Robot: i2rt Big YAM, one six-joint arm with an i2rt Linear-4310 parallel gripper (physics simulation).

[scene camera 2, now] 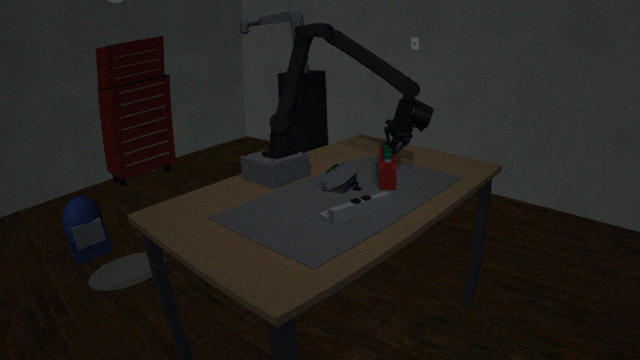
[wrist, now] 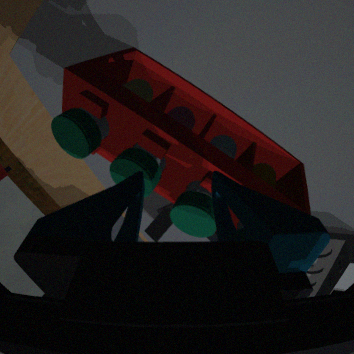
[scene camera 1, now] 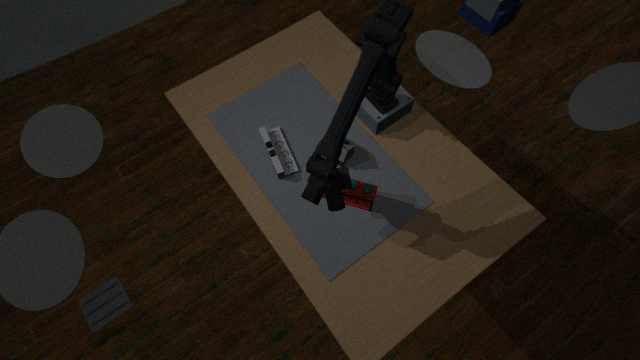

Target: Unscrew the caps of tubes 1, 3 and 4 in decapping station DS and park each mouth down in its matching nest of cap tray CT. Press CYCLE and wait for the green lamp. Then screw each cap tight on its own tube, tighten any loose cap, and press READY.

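Places are measured from the arm's base along level axes (x right, y ahead, z up), in millimetres.
Pixels of known places: gripper, fingertip midpoint: (scene camera 2: 392, 150) (wrist: 177, 178); arm's base, link origin: (scene camera 2: 280, 154) (scene camera 1: 381, 99).
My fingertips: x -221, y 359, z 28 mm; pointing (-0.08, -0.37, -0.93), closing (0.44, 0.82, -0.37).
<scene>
For each thing: its top centre in the pictures, then the offset to it from my fingertips. Level surfaces: height alone.
- red decapping station, top centre: (wrist: 171, 183) (scene camera 1: 345, 183) (scene camera 2: 387, 152) dx +10, dy -15, dz -10 mm
- second green cap, top centre: (wrist: 129, 179) dx -11, dy -30, dz +8 mm
- third green cap, top centre: (wrist: 191, 221) dx +31, dy +0, dz +10 mm
- white cap tray, top centre: (wrist: 316, 300) (scene camera 2: 355, 195) (scene camera 1: 277, 145) dx +311, dy +75, dz -60 mm
- small grey box, top centre: (wrist: 176, 266) (scene camera 2: 338, 163) (scene camera 1: 337, 140) dx +176, dy -109, dz -29 mm
- grey mat, surface height: dz -113 mm
- wooden table, surface height: dz -116 mm
The red decapping station (scene camera 1: 371, 202) (scene camera 2: 387, 179) (wrist: 117, 116) stands on the mat. In the wrist view, three green caps show along it: one green cap (wrist: 77, 134) at the left, a second green cap (wrist: 134, 167) by the left fingertip, and a third green cap (wrist: 193, 215) beside the right finger. The right finger hides the station's near end. My gripper (scene camera 2: 392, 149) (wrist: 177, 178) is partly open at cap height and holds nothing. The white cap tray (scene camera 1: 283, 150) (scene camera 2: 360, 209) (wrist: 329, 262) has ring-shaped nests; I see no green cap in them. Its two small squares look dark.
A small grey box (scene camera 1: 345, 151) (scene camera 2: 341, 181) with a blue button stands between the arm base (scene camera 1: 387, 114) (scene camera 2: 276, 170) and the tray, partly hidden by the arm in scene camera 1. The grey mat (scene camera 1: 320, 250) (scene camera 2: 280, 240) lies on the wooden table (scene camera 1: 390, 300) (scene camera 2: 200, 250).
</scene>
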